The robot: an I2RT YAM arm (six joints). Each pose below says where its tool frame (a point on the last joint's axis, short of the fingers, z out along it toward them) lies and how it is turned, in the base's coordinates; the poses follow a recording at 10 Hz.
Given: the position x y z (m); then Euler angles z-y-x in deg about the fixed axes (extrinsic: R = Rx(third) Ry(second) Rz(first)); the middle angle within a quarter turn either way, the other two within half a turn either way.
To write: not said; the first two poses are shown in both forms.
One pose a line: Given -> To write
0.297 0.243 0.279 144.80 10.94 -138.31 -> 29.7 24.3 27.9 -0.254 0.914 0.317 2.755
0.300 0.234 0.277 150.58 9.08 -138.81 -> 30.0 23.4 27.7 -0.213 0.922 0.325 2.819
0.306 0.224 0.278 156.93 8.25 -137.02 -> 30.6 22.4 27.8 -0.161 0.924 0.348 2.863
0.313 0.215 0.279 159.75 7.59 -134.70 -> 31.3 21.5 27.9 -0.138 0.919 0.371 2.886
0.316 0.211 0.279 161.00 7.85 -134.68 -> 31.6 21.1 27.9 -0.127 0.920 0.372 2.889
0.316 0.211 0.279 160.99 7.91 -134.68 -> 31.6 21.1 27.9 -0.127 0.920 0.372 2.888
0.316 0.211 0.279 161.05 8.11 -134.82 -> 31.6 21.1 27.9 -0.126 0.920 0.370 2.886
